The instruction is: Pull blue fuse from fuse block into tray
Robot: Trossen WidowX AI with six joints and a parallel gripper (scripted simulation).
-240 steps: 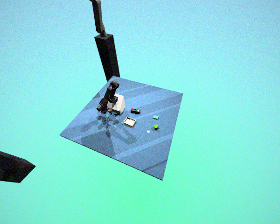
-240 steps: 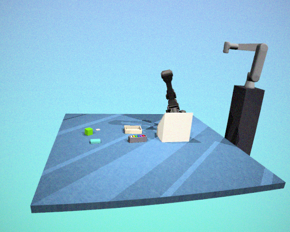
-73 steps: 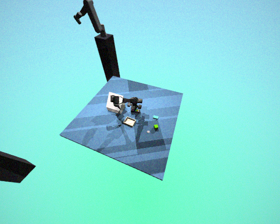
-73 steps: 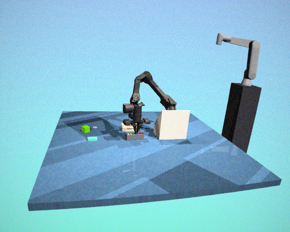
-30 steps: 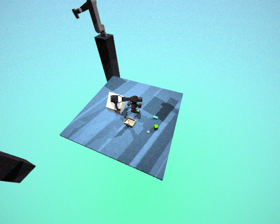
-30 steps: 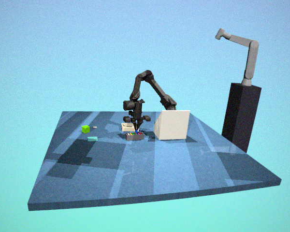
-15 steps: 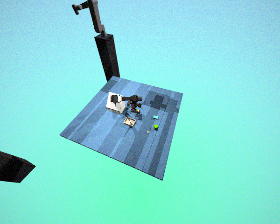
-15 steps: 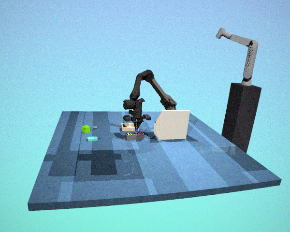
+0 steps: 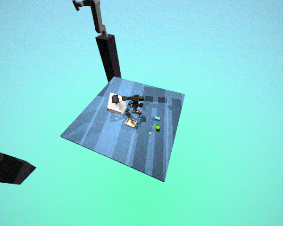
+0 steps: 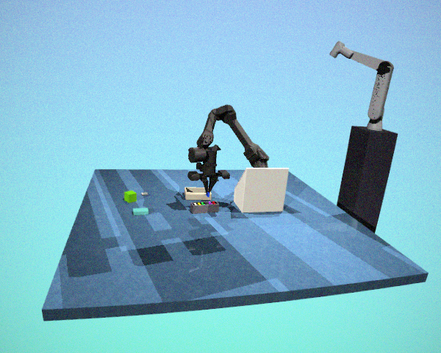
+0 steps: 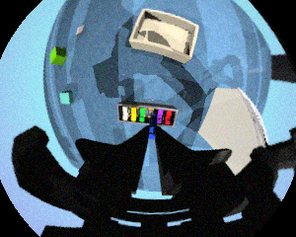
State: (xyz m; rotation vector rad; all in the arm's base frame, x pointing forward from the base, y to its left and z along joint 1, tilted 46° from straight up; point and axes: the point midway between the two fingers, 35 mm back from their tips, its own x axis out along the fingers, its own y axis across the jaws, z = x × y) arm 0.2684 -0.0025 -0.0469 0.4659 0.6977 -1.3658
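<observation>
The beige tray is 2 cm ahead of my gripper tip, 19 cm to the right of it and 9 cm below it. From my gripper tip the other things lie so: cyan block (31 cm ahead, 2 cm to the left, 8 cm below); then green cube (36 cm ahead, 12 cm to the right, 7 cm below).
</observation>
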